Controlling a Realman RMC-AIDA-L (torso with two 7-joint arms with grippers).
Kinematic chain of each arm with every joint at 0, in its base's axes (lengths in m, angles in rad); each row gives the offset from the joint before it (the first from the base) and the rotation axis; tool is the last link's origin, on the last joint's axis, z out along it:
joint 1: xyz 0 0 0.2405 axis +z
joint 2: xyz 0 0 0 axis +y
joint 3: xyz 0 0 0.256 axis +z
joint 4: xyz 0 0 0 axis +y
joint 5: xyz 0 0 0.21 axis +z
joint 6: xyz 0 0 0 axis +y
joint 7: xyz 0 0 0.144 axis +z
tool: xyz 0 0 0
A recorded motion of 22 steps. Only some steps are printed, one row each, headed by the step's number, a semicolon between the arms.
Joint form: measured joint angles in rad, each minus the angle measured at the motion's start. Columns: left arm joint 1, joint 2, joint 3, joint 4, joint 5, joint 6, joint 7; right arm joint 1, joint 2, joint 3, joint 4, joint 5, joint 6, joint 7.
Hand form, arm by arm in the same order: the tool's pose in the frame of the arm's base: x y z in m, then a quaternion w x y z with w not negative. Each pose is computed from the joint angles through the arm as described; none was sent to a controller.
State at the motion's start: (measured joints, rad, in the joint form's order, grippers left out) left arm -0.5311 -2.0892 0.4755 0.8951 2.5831 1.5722 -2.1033; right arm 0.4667 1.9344 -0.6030 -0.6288 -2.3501 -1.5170 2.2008
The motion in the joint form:
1: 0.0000 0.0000 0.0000 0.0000 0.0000 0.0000 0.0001; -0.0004 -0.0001 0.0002 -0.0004 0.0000 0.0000 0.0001
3: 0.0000 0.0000 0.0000 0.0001 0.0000 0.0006 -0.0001; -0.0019 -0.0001 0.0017 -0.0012 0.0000 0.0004 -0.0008
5: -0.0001 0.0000 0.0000 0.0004 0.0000 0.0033 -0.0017; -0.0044 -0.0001 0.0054 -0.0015 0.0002 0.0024 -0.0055
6: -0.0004 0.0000 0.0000 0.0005 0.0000 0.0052 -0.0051; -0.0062 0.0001 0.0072 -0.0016 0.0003 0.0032 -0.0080
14: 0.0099 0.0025 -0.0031 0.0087 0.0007 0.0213 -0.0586; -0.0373 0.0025 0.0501 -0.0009 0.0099 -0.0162 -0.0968
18: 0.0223 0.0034 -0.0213 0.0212 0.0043 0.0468 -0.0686; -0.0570 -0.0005 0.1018 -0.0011 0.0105 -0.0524 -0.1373
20: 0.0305 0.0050 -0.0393 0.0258 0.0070 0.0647 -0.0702; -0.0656 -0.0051 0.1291 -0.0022 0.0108 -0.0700 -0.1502
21: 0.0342 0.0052 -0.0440 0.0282 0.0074 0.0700 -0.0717; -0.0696 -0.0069 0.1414 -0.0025 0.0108 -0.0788 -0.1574
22: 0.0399 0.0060 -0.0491 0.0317 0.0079 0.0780 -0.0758; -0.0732 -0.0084 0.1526 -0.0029 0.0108 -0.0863 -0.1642
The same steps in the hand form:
1: -0.3250 0.3160 0.0385 0.15066 -0.82300 -0.54496 -0.05478; 0.3544 0.3022 0.0473 0.11617 -0.76281 0.62747 0.10442
3: -0.3250 0.3159 0.0385 0.15040 -0.82300 -0.54503 -0.05481; 0.3549 0.3018 0.0476 0.11711 -0.76245 0.62766 0.10483
5: -0.3247 0.3157 0.0385 0.14915 -0.82282 -0.54561 -0.05499; 0.3559 0.3013 0.0481 0.11936 -0.76235 0.62718 0.10591
6: -0.3244 0.3156 0.0384 0.14815 -0.82213 -0.54689 -0.05530; 0.3565 0.3008 0.0483 0.12031 -0.76219 0.62711 0.10644
14: -0.3268 0.3114 0.0409 0.14425 -0.80552 -0.57175 -0.05850; 0.3636 0.2898 0.0513 0.12619 -0.77323 0.60931 0.12216
18: -0.3298 0.3054 0.0446 0.14107 -0.79819 -0.58232 -0.06246; 0.3674 0.2810 0.0570 0.12627 -0.77315 0.60544 0.14051
20: -0.3324 0.3008 0.0472 0.13864 -0.79320 -0.58921 -0.06675; 0.3695 0.2774 0.0616 0.12848 -0.77125 0.60512 0.14999
21: -0.3334 0.2992 0.0480 0.13816 -0.79127 -0.59177 -0.06797; 0.3703 0.2756 0.0635 0.12905 -0.77083 0.60446 0.15428
22: -0.3348 0.2967 0.0492 0.13715 -0.78818 -0.59597 -0.06917; 0.3711 0.2740 0.0653 0.12987 -0.77050 0.60370 0.15814

